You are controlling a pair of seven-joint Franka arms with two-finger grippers.
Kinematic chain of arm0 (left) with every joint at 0, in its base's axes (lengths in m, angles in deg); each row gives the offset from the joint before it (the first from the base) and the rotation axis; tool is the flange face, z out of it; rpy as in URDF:
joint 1: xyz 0 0 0.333 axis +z
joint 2: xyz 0 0 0 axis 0.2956 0.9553 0
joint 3: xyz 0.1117 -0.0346 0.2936 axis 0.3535 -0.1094 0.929
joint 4: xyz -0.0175 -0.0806 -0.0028 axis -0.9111 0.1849 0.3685
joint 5: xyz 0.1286 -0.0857 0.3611 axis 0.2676 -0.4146 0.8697
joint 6: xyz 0 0 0 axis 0.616 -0.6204 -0.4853
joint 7: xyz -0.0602 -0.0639 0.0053 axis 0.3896 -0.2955 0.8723
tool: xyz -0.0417 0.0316 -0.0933 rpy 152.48 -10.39 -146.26
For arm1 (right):
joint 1: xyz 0 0 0.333 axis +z
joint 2: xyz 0 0 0 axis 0.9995 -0.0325 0
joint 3: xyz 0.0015 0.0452 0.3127 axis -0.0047 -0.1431 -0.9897
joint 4: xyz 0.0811 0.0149 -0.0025 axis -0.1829 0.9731 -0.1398
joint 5: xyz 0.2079 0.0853 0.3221 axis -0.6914 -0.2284 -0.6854
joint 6: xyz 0 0 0 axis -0.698 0.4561 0.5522
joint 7: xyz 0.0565 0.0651 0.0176 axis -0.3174 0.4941 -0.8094
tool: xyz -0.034 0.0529 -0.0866 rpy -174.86 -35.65 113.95
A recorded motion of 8 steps. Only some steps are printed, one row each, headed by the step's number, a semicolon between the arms.
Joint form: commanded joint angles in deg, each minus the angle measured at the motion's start. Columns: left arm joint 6, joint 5, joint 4, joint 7, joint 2, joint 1, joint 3; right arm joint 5, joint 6, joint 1, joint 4, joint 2, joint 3, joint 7.
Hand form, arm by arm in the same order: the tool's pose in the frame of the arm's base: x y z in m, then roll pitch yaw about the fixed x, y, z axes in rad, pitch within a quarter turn. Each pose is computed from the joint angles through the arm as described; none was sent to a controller.
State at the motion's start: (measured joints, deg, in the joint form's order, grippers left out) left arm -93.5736 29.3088 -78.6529 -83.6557 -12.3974 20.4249 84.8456; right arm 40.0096 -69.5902 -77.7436 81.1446 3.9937 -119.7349 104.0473
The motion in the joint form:
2: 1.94 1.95 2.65 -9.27 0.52 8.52 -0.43; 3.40 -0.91 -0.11 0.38 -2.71 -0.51 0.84
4: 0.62 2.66 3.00 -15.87 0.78 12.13 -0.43; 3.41 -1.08 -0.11 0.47 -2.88 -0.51 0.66
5: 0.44 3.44 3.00 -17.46 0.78 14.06 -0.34; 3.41 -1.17 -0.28 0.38 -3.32 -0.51 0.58
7: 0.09 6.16 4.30 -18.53 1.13 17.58 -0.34; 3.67 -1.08 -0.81 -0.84 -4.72 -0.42 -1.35
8: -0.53 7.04 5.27 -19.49 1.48 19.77 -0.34; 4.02 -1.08 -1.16 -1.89 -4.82 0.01 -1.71
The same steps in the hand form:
2: 0.5978 0.1215 0.5033 3.0921 -0.0166 -1.6762; 0.3028 0.4223 0.3302 -3.0714 0.3822 0.0374
4: 0.5926 0.1610 0.5054 3.1119 -0.0012 -1.7316; 0.3028 0.4221 0.3286 -3.0701 0.3836 0.0401
5: 0.5866 0.1829 0.5057 3.1089 0.0114 -1.7276; 0.3045 0.4217 0.3265 -3.0683 0.3890 0.0385
7: 0.5771 0.2239 0.5135 3.1076 0.0621 -1.6965; 0.3136 0.4228 0.3257 -3.0436 0.3949 0.0696
8: 0.5715 0.2485 0.5189 3.1183 0.0848 -1.6785; 0.3237 0.4222 0.3320 -3.0311 0.3798 0.0686

